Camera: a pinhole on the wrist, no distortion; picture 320 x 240 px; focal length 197.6 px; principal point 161.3 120.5 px. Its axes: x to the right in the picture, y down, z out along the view. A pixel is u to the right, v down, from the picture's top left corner.
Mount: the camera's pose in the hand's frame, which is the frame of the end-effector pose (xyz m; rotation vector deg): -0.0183 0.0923 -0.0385 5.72 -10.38 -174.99
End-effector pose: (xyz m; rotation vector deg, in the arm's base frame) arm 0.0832 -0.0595 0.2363 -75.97 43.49 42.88
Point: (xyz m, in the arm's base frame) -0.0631 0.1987 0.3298
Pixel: 233.8 136.0
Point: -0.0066 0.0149 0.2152
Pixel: 169.6 141.2
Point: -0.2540 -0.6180 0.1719
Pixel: behind the camera
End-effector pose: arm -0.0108 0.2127 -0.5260 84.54 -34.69 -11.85
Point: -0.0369 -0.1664 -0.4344
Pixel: 37.7 176.0
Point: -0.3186 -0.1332 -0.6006
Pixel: 190.3 195.8
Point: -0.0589 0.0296 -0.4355
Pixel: 65.3 164.8
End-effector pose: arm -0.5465 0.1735 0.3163 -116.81 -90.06 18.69
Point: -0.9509 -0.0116 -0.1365
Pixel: 269.7 184.3
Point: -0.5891 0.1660 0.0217
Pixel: 173.4 118.8
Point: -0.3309 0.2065 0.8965
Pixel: behind the camera
